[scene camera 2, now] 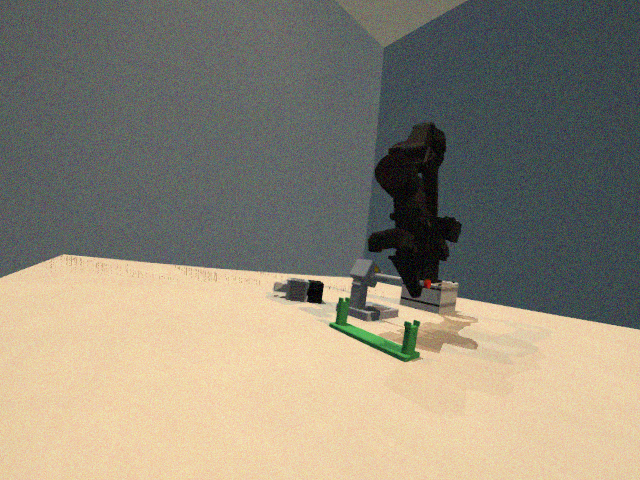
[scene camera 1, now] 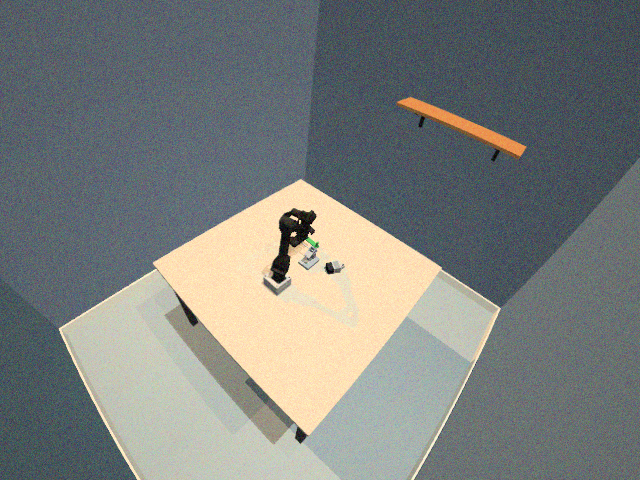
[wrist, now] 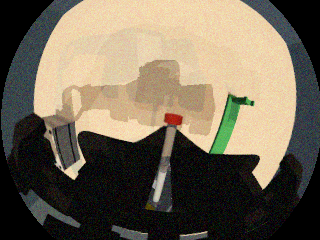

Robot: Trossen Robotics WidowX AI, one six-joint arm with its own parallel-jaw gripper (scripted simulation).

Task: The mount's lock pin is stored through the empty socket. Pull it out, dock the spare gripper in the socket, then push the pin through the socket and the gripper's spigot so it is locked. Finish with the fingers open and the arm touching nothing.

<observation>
The gripper (scene camera 2: 415,297) carries a lock pin (wrist: 172,120). Further things: a spare gripper (scene camera 2: 296,289) and a green cradle (scene camera 2: 405,352).
The gripper is seen too in the wrist view (wrist: 168,130). The green cradle also shows in the wrist view (wrist: 232,109).
</observation>
